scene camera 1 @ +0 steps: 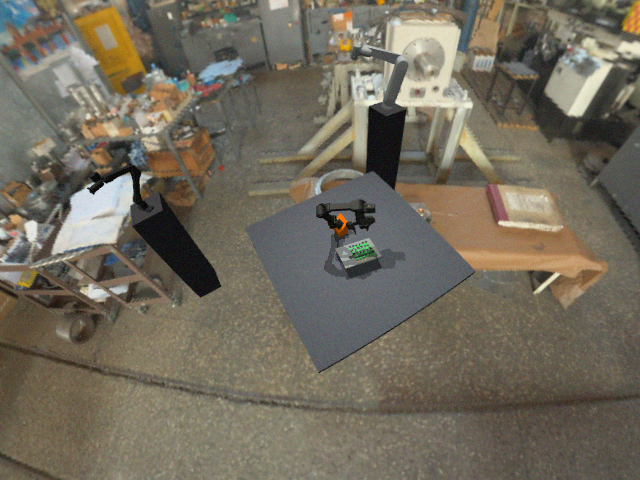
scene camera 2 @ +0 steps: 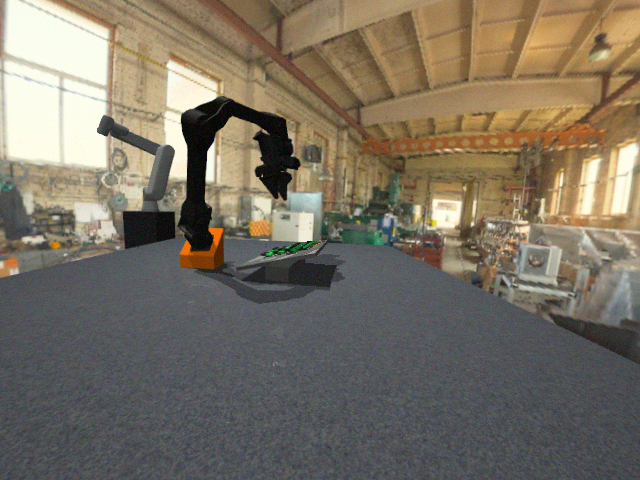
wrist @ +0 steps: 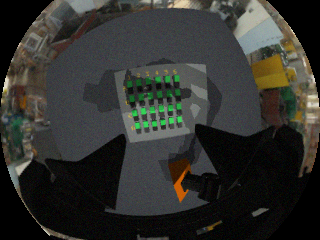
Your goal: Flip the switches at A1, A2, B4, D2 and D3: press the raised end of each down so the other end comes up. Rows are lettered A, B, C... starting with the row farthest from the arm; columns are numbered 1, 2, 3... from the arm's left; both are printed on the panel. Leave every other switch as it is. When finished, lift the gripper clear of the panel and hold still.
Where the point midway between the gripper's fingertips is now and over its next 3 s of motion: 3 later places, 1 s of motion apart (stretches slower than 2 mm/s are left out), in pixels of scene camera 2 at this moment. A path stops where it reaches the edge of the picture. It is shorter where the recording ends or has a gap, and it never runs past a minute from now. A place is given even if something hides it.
My gripper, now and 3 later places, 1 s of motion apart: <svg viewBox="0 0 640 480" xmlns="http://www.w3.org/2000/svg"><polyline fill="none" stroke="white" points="281,199 307,234 308,240 308,241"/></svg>
